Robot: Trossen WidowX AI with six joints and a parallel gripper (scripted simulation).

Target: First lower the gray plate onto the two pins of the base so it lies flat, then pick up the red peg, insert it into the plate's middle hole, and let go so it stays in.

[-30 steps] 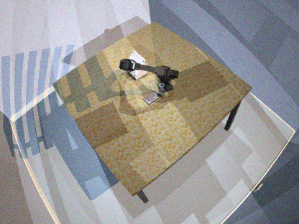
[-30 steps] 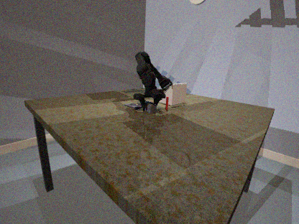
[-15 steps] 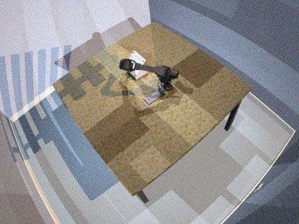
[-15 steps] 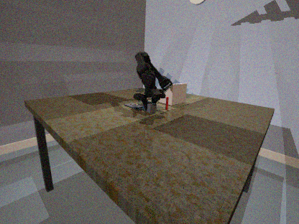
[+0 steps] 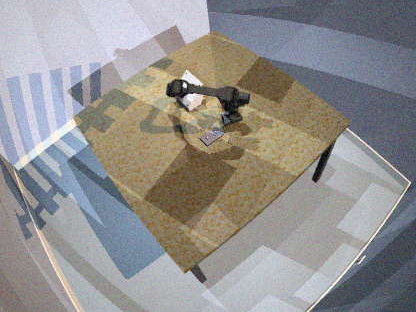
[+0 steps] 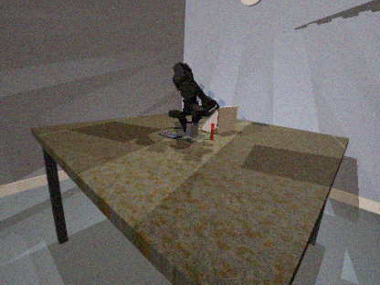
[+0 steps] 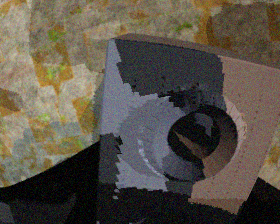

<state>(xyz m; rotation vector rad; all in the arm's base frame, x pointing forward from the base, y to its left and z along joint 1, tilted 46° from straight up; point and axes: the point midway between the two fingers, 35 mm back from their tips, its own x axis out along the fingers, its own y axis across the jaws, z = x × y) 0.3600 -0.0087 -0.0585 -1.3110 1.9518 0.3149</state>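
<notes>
Right now the red peg is 120 mm behind my gripper tip, 60 mm to the left of it and 10 mm below it. Round my gripper tip: gray plate: 30 mm above.
</notes>
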